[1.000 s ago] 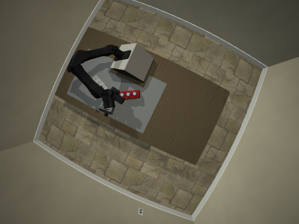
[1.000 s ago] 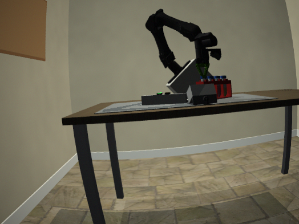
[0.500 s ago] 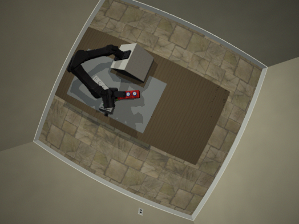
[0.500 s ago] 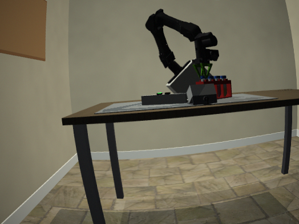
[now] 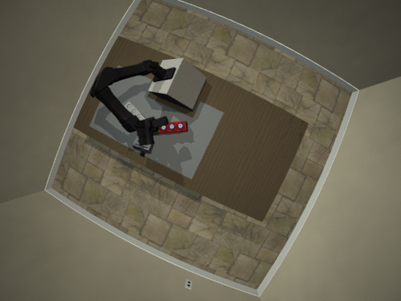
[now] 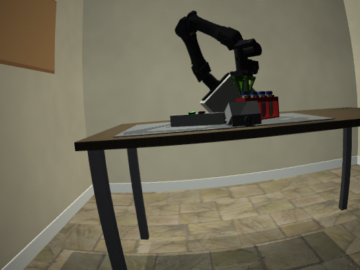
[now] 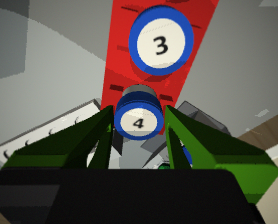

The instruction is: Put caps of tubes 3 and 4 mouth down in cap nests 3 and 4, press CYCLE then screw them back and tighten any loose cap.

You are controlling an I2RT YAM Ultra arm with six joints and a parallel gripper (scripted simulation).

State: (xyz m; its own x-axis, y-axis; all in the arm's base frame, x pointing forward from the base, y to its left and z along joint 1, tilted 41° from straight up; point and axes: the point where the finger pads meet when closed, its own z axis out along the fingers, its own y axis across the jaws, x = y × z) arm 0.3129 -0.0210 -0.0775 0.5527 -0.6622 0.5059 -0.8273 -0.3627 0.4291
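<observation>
Right now my hand is right at the cap 4. Also, from my hand: blue key: 11 cm ahead, 5 cm to the right, 5 cm below; cap 3: 2 cm behind, 5 cm to the left; cap 2: 4 cm behind, 10 cm to the left.
</observation>
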